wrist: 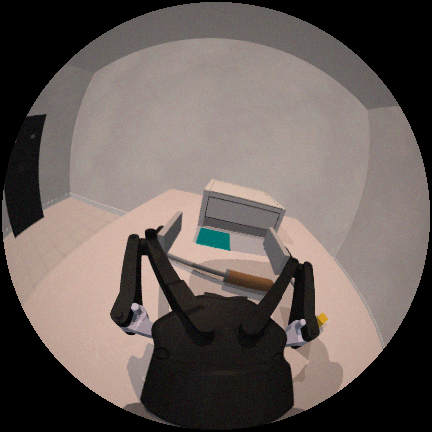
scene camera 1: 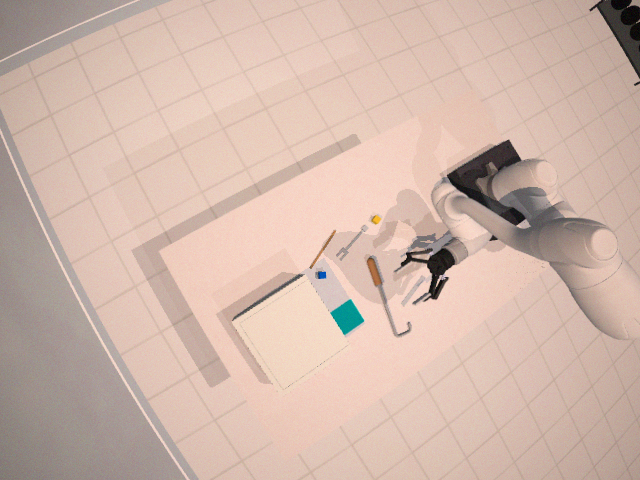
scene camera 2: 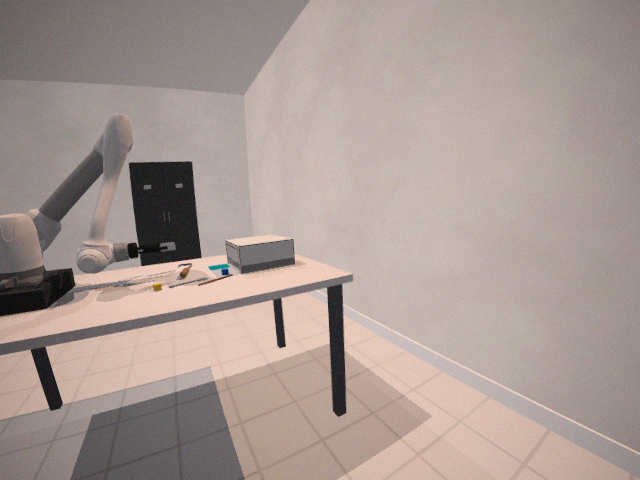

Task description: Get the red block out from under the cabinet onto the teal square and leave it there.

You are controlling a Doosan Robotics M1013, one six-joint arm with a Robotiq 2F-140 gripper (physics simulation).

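Where they show: gripper, fingertip midpoint: [wrist: 224, 228] [scene camera 1: 404, 288] [scene camera 2: 175, 245]; arm's base, link origin: [scene camera 1: 498, 192] [scene camera 2: 24, 281].
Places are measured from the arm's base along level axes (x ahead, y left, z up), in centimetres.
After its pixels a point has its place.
The cream cabinet [scene camera 1: 292, 335] @[x 102.7, y 14.1, z 5.1 cm] [scene camera 2: 266, 253] @[x 103.9, y -0.6, z -0.4 cm] [wrist: 242, 210] @[x 88.1, y 12.8, z 0.8 cm] stands on the table with a low dark gap under its front panel. The red block does not show in any view, and the space under the cabinet is mostly hidden. The teal square [scene camera 1: 347, 316] @[x 80.4, y 19.4, z -8.3 cm] [scene camera 2: 218, 267] @[x 80.6, y 18.3, z -8.4 cm] [wrist: 214, 239] @[x 79.8, y 19.1, z -8.3 cm] lies flat in front of the cabinet, with no block on it. A hooked metal rod with an orange-brown handle [scene camera 1: 373, 272] @[x 64.9, y 7.9, z -5.3 cm] [scene camera 2: 184, 271] @[x 64.4, y 6.1, z -5.5 cm] [wrist: 250, 281] @[x 63.0, y 8.1, z -5.6 cm] lies between the square and the arm. My gripper [scene camera 1: 410, 284] @[x 60.4, y 16.4, z 6.2 cm] [scene camera 2: 168, 246] @[x 60.4, y 16.4, z 6.2 cm] [wrist: 224, 228] @[x 60.4, y 16.4, z 6.2 cm] is open and empty, raised above the table on the arm's side of the rod and pointing toward the cabinet.
A blue block [scene camera 1: 321, 275] @[x 83.7, y 0.7, z -5.9 cm] [scene camera 2: 224, 271] @[x 82.9, y -0.4, z -6.6 cm] sits on the pale grey strip [scene camera 1: 331, 292] beside the teal square. A brown stick [scene camera 1: 323, 249] @[x 78.7, y -7.9, z -7.7 cm] [scene camera 2: 215, 280] @[x 78.4, y -8.7, z -8.2 cm], a fork-ended grey tool [scene camera 1: 353, 241] @[x 66.5, y -6.0, z -7.8 cm] [scene camera 2: 188, 282] @[x 66.7, y -6.3, z -8.0 cm] and a yellow block [scene camera 1: 376, 219] @[x 54.8, y -10.3, z -5.9 cm] [scene camera 2: 157, 286] @[x 54.9, y -11.5, z -6.6 cm] [wrist: 322, 318] @[x 54.2, y -10.0, z -5.9 cm] lie to one side.
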